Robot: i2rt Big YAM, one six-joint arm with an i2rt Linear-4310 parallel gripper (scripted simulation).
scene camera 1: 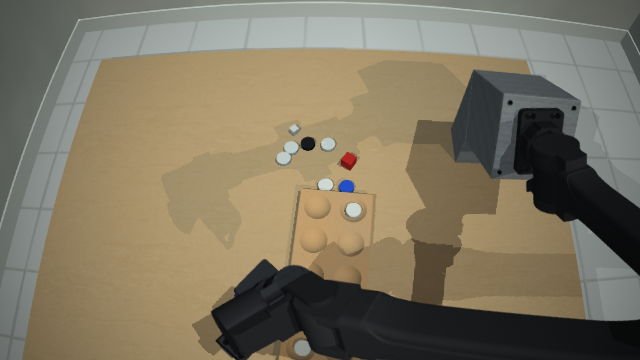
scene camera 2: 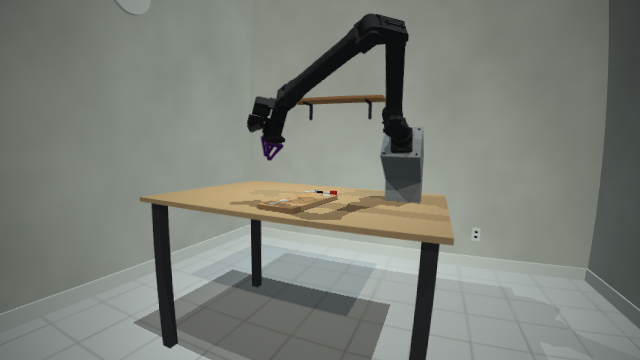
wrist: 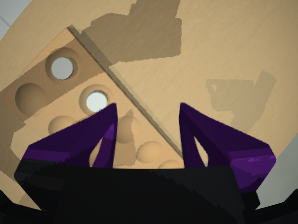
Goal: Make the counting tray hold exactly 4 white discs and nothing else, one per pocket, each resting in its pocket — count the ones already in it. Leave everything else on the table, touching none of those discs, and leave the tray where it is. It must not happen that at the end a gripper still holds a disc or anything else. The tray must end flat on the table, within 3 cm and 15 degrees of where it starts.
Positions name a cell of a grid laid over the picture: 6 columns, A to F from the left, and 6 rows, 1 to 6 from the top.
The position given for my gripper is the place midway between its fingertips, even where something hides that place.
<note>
I see my gripper (wrist: C3) and a wooden counting tray (wrist: A3).
</note>
